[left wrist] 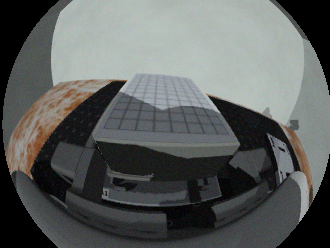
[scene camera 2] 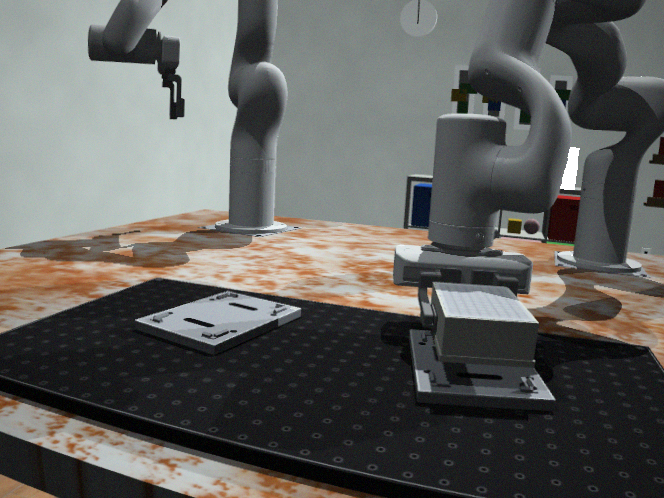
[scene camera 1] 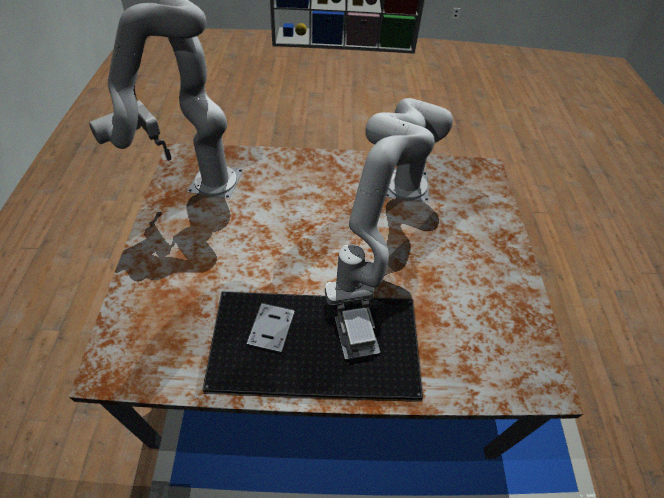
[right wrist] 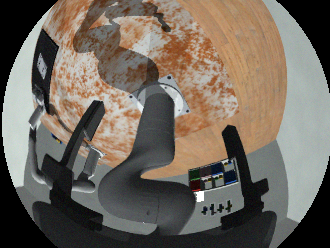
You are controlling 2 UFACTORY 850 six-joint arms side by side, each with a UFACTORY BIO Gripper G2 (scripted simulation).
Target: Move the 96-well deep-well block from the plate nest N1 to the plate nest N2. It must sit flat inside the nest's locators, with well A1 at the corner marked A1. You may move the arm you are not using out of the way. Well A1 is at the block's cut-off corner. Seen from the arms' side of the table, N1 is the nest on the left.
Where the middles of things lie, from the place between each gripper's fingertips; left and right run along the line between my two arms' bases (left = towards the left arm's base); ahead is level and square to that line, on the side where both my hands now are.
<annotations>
The nest N1 (scene camera 2: 426, 356) is 50 mm below my left hand and 10 mm ahead of it. The rest, counted from my left hand: nest N2 (scene camera 2: 218, 312): 290 mm to the right, 50 mm below, 20 mm behind; white deep-well block (scene camera 1: 360, 334): 10 mm ahead.
The nest N2 lies 63 cm ahead of my right hand, 46 cm to the left of it and 28 cm below it. Also, from my right hand: white deep-well block: 76 cm to the left, 66 cm ahead, 23 cm below; nest N1: 76 cm to the left, 66 cm ahead, 28 cm below.
</annotations>
